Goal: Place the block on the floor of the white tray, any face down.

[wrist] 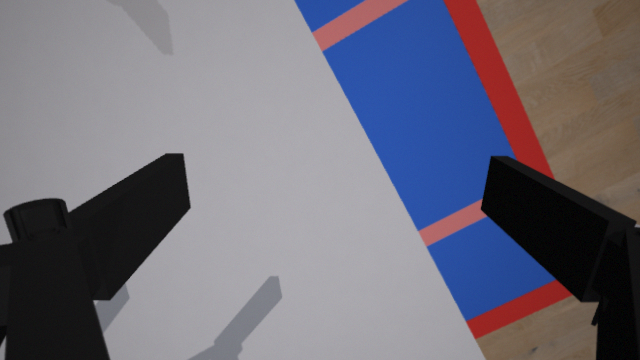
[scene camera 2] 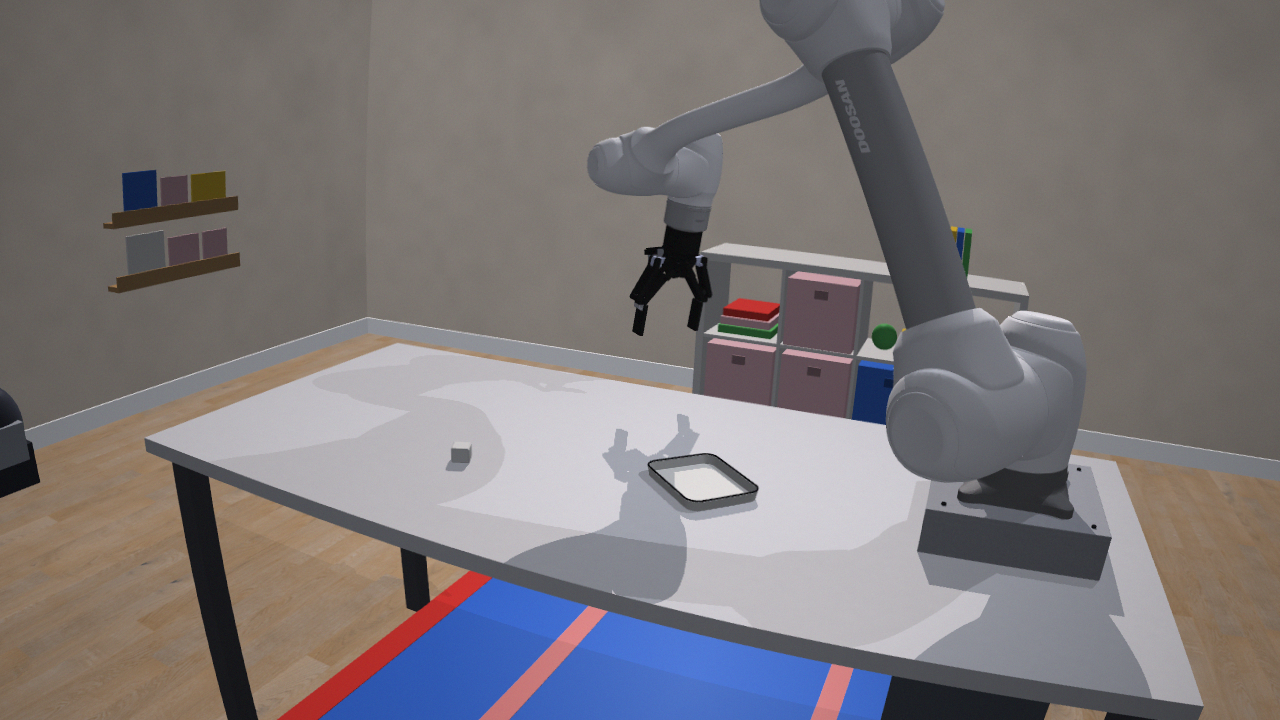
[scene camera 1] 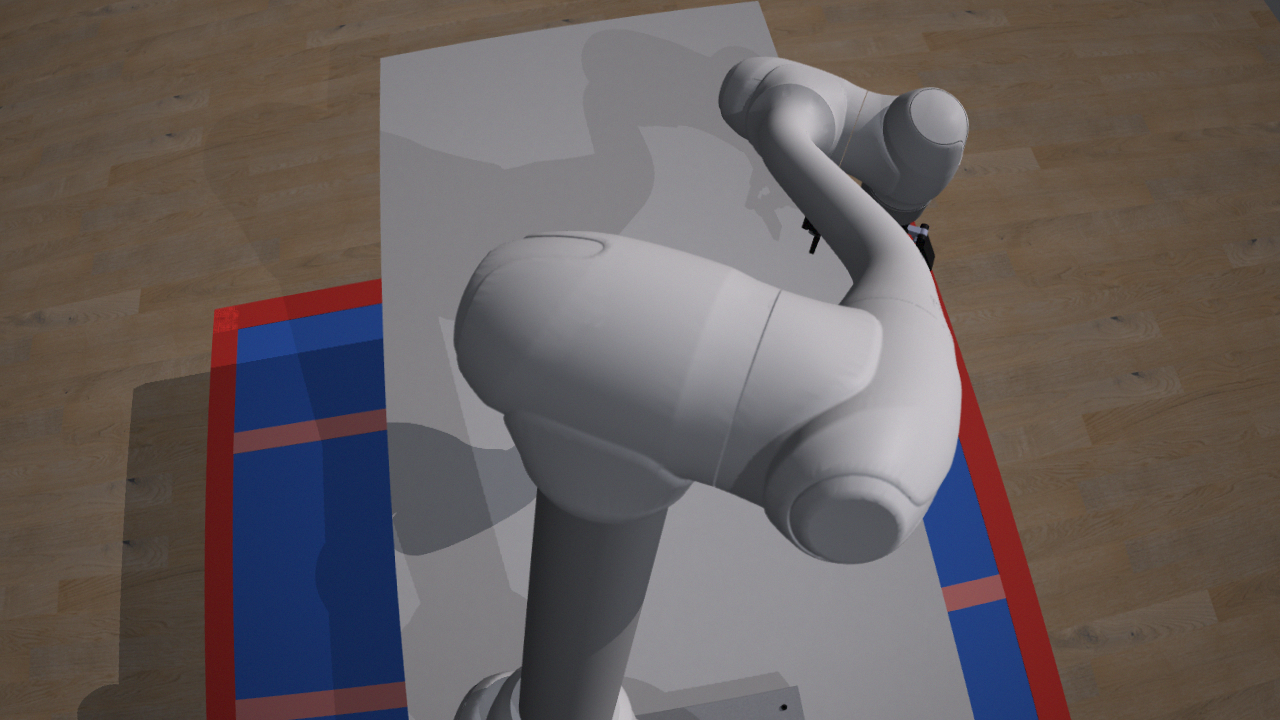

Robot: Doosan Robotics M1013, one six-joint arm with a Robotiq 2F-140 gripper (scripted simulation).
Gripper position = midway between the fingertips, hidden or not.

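I find my gripper (scene camera 2: 665, 331) here; the wrist view gives me the gripper (wrist: 337, 182) too, and from scene camera 1 I can see my gripper (scene camera 1: 858, 261) again. There is a white tray (scene camera 2: 705, 481) as well, but the tray is out of frame in the wrist view.
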